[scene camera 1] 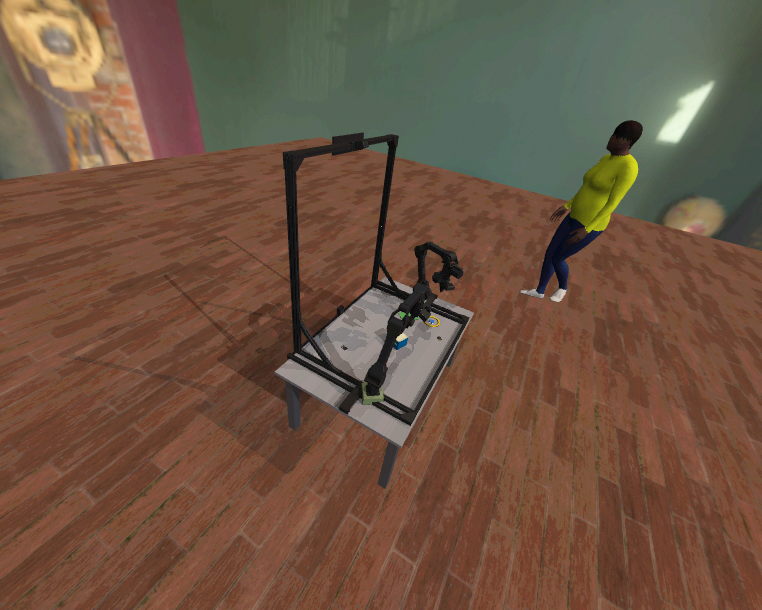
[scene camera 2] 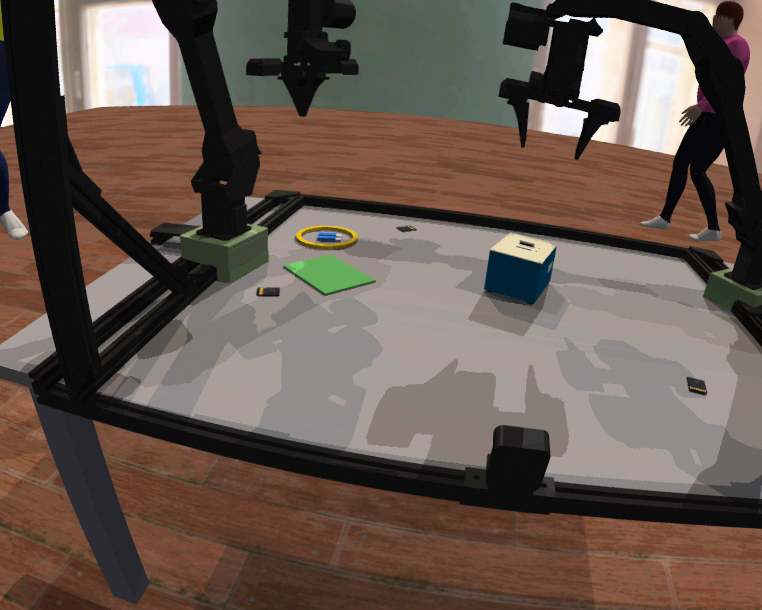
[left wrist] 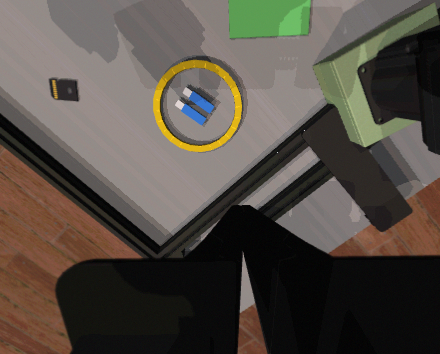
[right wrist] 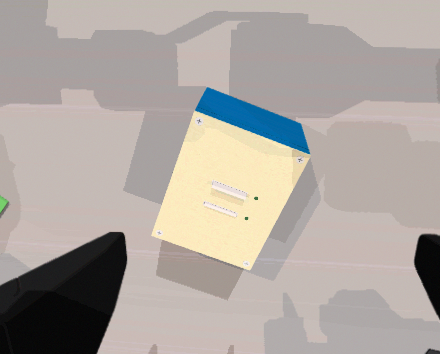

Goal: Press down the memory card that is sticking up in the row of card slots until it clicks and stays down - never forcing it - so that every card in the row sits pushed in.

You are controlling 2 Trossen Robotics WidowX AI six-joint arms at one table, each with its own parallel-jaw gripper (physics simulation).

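Places are measured from the left arm's base along level axes (x ahead, y left, z up), in millimetres.
Pixels of known places: left gripper, fingertip midpoint: (scene camera 1: 440, 291) (scene camera 2: 302, 116) (left wrist: 240, 214); right gripper, fingertip midpoint: (scene camera 2: 549, 153) (right wrist: 270, 247); left arm's base, origin of the base link: (scene camera 2: 224, 231) (left wrist: 397, 81); right arm's base, origin of the base link: (scene camera 1: 372, 390) (scene camera 2: 745, 280).
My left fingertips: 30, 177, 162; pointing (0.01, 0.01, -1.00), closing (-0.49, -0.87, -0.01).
Observation:
For each thing: its top centre in the pictures, then the offset to it from my left fingertips, as dx, dy, dz. Level surfaces: height alone.
- blue box, middle of its top: (right wrist: 225, 197) (scene camera 2: 525, 247) (scene camera 1: 397, 334) +399, -7, -153
- cream top, its level: dz -152
- upper card, middle of its top: (right wrist: 227, 192) +399, +2, -146
- lower card, middle of its top: (right wrist: 219, 209) +397, -15, -150
- yellow ring, middle of its top: (left wrist: 197, 108) (scene camera 2: 326, 235) +47, +18, -213
- green sheet, middle of its top: (scene camera 2: 328, 272) +128, -122, -216
A blue box (scene camera 1: 401, 344) (scene camera 2: 517, 276) (right wrist: 252, 122) with a cream top (right wrist: 190, 165) stands on the table. In the right wrist view its top has two short parallel slots with pale cards. The upper card (right wrist: 229, 191) looks raised and casts a shadow; the lower card (right wrist: 220, 209) looks nearly flush. A dark raised edge shows on the top in scene camera 2. My right gripper (scene camera 2: 549, 152) (right wrist: 270, 247) is open and empty, high above the box. My left gripper (scene camera 2: 302, 114) (left wrist: 240, 214) is shut on nothing, high at the table's far left.
Loose black memory cards (scene camera 2: 268, 291) (scene camera 2: 406, 228) (scene camera 2: 696, 385) (left wrist: 65, 90) lie on the table. A yellow ring (scene camera 2: 326, 246) (left wrist: 157, 106) surrounds two blue sticks (scene camera 2: 327, 237) (left wrist: 201, 100). A green sheet (scene camera 2: 329, 274) (left wrist: 270, 20) lies nearby. A black frame edges the table.

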